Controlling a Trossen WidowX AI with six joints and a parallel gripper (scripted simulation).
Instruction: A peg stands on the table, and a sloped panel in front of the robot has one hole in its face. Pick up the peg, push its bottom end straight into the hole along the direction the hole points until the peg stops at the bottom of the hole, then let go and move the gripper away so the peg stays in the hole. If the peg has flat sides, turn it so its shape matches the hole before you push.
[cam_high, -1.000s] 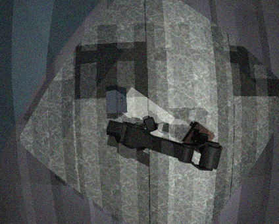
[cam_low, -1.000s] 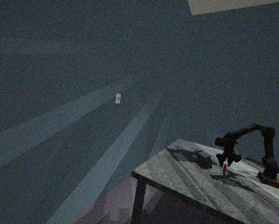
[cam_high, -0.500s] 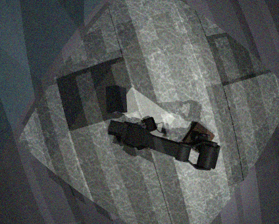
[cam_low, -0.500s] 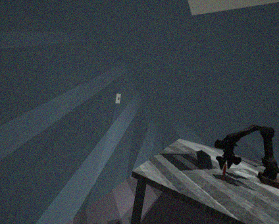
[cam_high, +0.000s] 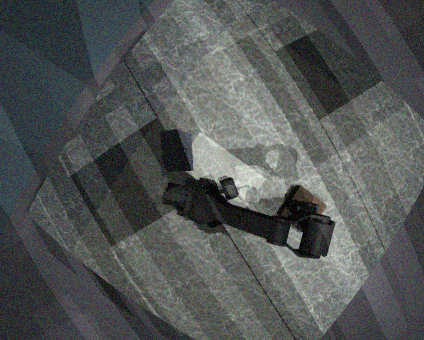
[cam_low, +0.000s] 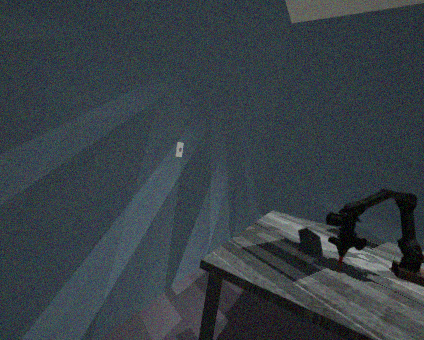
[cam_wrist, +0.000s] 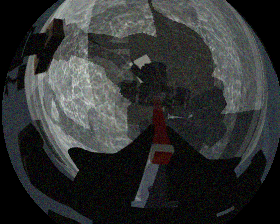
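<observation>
The grey sloped panel is 150 mm ahead of my gripper tip, 70 mm to the right of it and 10 mm above it. Also, from my gripper tip: red peg (20 mm above).
</observation>
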